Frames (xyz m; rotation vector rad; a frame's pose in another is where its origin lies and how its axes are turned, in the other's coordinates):
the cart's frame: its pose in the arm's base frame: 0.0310 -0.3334 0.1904 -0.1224 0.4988 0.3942
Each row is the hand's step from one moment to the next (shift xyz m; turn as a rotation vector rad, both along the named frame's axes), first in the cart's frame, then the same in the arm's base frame.
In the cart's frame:
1: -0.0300 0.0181 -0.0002 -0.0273 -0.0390 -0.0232
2: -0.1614 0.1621 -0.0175 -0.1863 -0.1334 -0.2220
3: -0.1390 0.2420 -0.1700 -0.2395 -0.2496 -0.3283
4: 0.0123 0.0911 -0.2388 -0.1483 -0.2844 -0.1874
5: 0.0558 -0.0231 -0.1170 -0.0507 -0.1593 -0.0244
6: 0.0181 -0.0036 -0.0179 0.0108 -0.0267 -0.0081
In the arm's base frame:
1: -0.0314 0.0064 0.0141 -0.0167 -0.0499 -0.0062
2: -0.2019 0.0906 0.0604 -0.1950 -0.2317 -0.1003
3: -0.2829 0.1396 -0.0851 -0.2387 -0.3786 -0.1649
4: -0.1316 0.0379 -0.2161 -0.0893 -0.3503 -0.0857
5: 0.0024 -0.0268 -0.1289 0.0116 -0.1684 0.0065
6: 0.0081 -0.0009 -0.0244 0.0157 -0.0225 -0.0118

